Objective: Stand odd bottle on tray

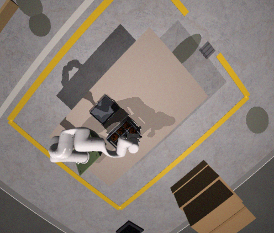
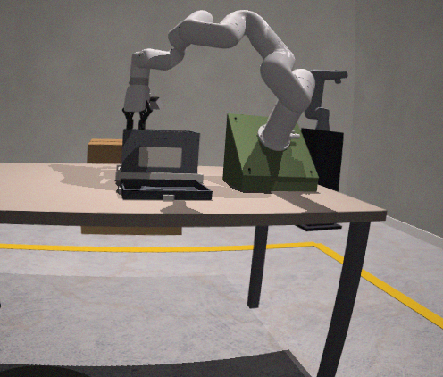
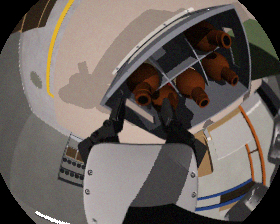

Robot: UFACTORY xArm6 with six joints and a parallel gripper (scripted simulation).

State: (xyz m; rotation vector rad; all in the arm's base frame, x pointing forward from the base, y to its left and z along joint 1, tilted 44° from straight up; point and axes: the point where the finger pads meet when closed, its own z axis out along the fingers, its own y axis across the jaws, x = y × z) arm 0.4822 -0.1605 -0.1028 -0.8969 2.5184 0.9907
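Right now the dark crate is 80 mm behind my hand, 50 mm to the left of it and 110 mm below it. The rest, counted from my hand: glass bottle (170 mm behind, 10 mm to the left, 100 mm below); flat dark tray (50 mm behind, 340 mm to the left, 180 mm below).
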